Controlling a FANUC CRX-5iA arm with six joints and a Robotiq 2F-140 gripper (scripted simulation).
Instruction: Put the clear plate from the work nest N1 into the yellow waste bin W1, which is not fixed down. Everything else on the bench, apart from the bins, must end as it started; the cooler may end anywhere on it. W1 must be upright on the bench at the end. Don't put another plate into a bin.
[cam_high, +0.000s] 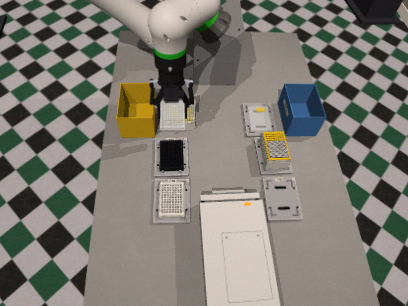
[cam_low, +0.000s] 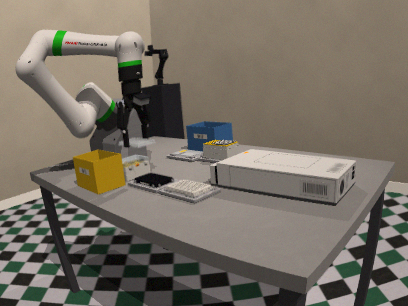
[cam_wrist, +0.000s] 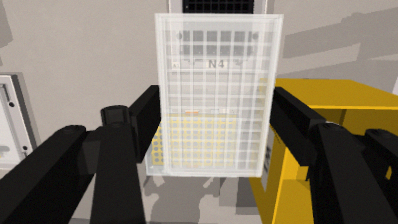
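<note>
My hand is 130 mm to the left of the yellow waste bin, 130 mm above it and 110 mm past it. Also, from my hand: black plate (150 mm below, 80 mm ahead, 20 mm to the right); then white plate (260 mm ahead, 150 mm below, 30 mm to the right); then clear plate (20 mm below).
</note>
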